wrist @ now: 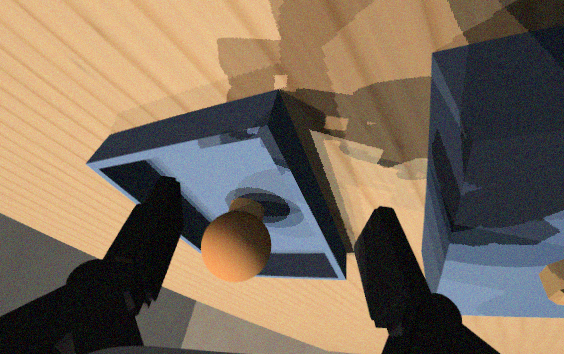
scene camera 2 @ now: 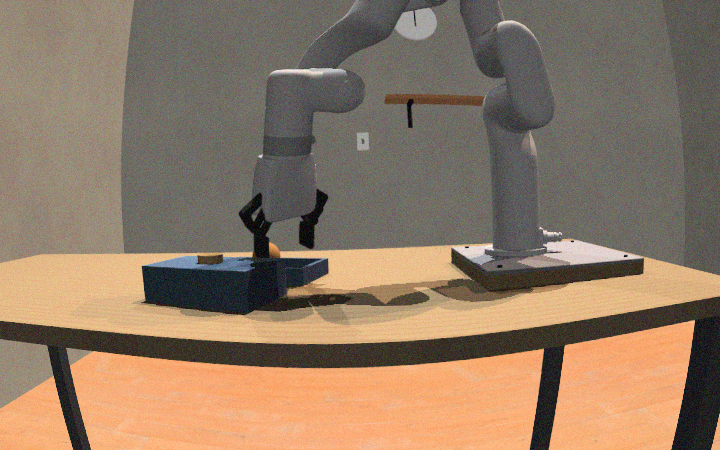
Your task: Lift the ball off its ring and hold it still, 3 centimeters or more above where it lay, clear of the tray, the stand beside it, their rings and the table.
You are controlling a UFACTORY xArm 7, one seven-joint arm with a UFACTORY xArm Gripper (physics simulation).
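Frame: origin at the arm's base, x left, y back, z up, level; metres.
Seen in the pictures: gripper, fingertip midpoint: [wrist: 276, 214] [scene camera 2: 284, 252]; arm's base at its link origin: [scene camera 2: 516, 252].
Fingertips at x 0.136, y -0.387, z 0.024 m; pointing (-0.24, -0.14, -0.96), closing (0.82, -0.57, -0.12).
Note:
Offsets run from my fingertips to a thing's top centre. "*": to the spot under its first point. Level surfaces: height alone.
The orange ball @(dz +0.010, dx -0.066, dy -0.060 m) [scene camera 2: 273, 251] [wrist: 236, 246] rests on its small tan ring @(* dz -0.043, dx -0.058, dy -0.048 m) [wrist: 246, 206] in the blue tray @(dz -0.025, dx -0.066, dy -0.060 m) [scene camera 2: 316, 270] [wrist: 190, 131]. In the scene view a black finger covers part of the ball and the blue stand hides the ring. My gripper [scene camera 2: 284, 251] [wrist: 276, 214] is open wide and empty, low over the tray. In the wrist view one finger is left of the ball, over the tray's side wall, and the other is farther to the right, past the tray's opposite wall. The ball appears nearer the left finger.
The taller blue stand [scene camera 2: 196, 289] [wrist: 500, 300] is beside the tray, with a tan ring @(* dz +0.009, dx +0.149, dy -0.063 m) [scene camera 2: 210, 258] [wrist: 553, 282] on top. A narrow strip of table @(dz -0.053 m) [wrist: 380, 187] shows between tray and stand. The arm's base plate [scene camera 2: 600, 260] is at the right of the table.

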